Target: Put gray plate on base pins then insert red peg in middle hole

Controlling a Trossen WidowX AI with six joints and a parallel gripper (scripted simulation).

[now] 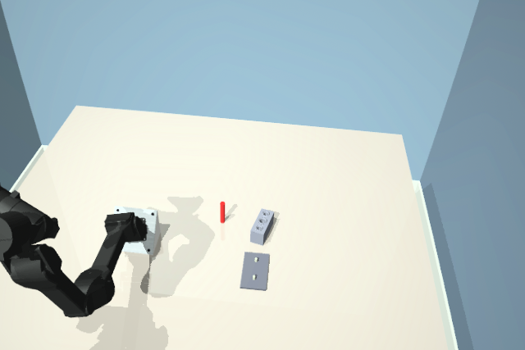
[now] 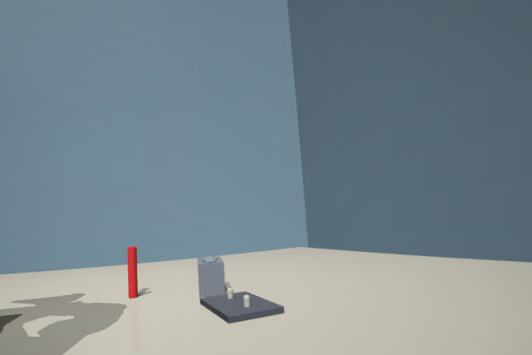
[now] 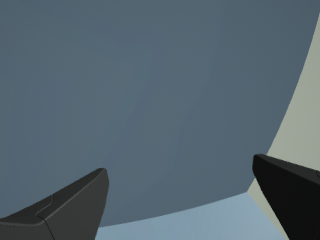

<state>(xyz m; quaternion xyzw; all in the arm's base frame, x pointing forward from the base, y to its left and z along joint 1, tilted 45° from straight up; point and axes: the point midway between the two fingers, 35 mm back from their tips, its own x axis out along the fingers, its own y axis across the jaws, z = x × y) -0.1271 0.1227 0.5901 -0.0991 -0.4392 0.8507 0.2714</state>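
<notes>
Right now my gripper tip is 580 mm short of the gray plate, 510 mm above it and 360 mm to the right of it. Also, from my gripper tip: dark base 550 mm ahead, 540 mm below, 220 mm to the left; then red peg 510 mm below, 460 mm ahead, 400 mm to the left.
</notes>
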